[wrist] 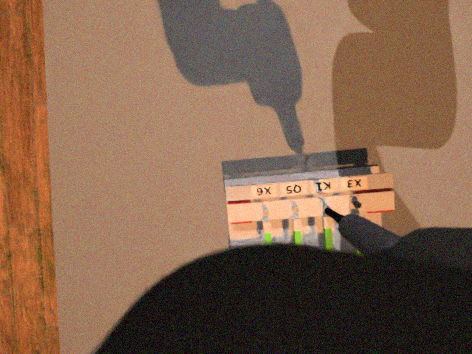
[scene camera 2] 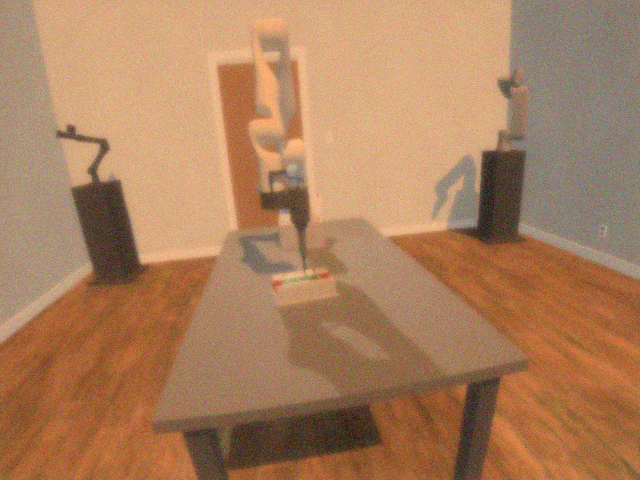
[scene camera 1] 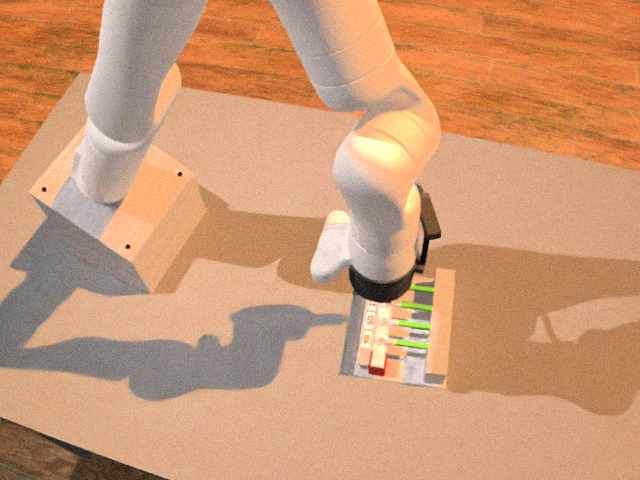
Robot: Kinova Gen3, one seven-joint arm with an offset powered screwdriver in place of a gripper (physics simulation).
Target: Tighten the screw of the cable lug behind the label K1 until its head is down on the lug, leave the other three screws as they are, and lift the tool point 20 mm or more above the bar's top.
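Pale block [scene camera 2: 312,289] in sight.
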